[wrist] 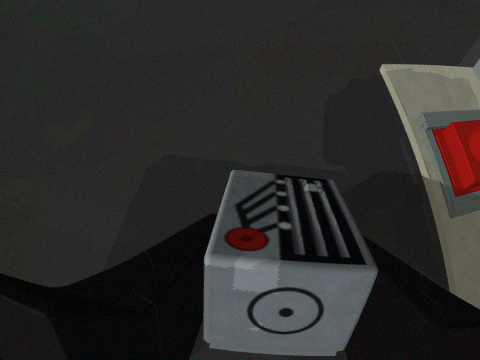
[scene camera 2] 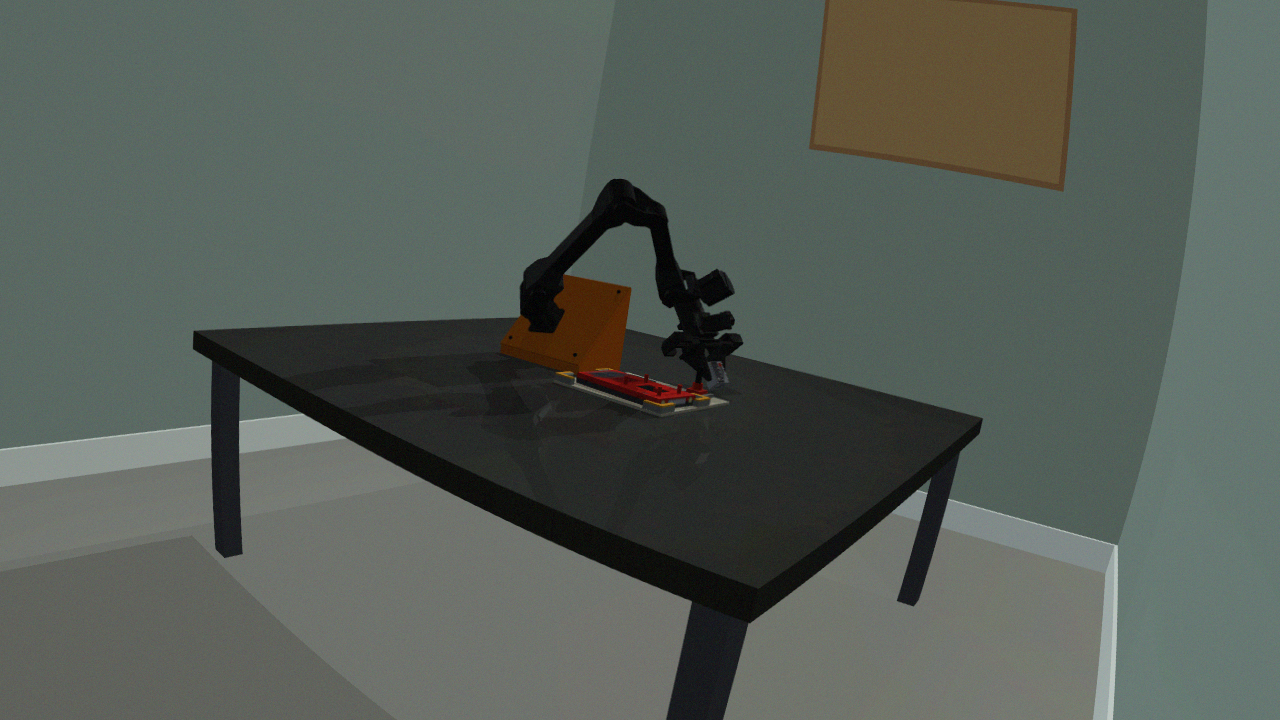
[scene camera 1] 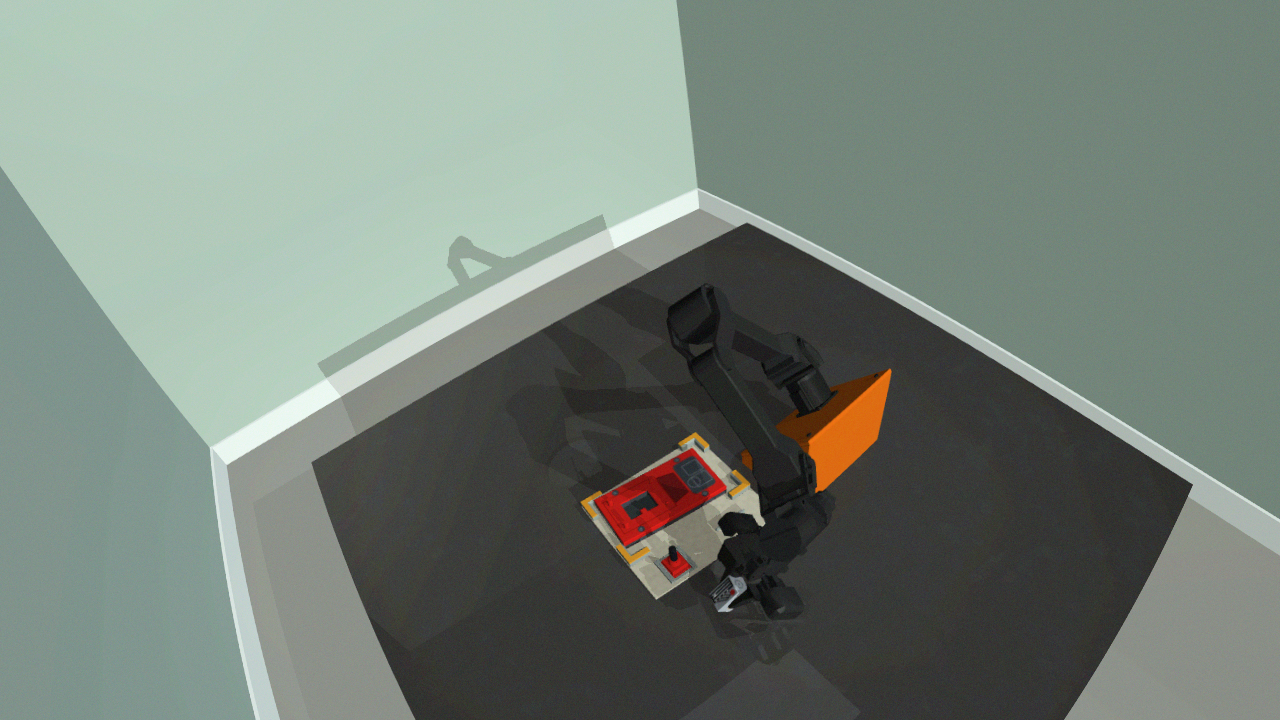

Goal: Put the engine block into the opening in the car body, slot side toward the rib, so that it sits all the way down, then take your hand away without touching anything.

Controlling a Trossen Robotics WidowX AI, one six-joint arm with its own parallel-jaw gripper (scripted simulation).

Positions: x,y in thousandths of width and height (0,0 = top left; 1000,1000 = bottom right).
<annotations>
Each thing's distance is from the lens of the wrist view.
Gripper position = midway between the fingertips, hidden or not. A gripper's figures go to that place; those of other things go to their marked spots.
gripper (wrist: 582,651): 0.10 m
engine block (wrist: 597,735): 0.06 m
</annotations>
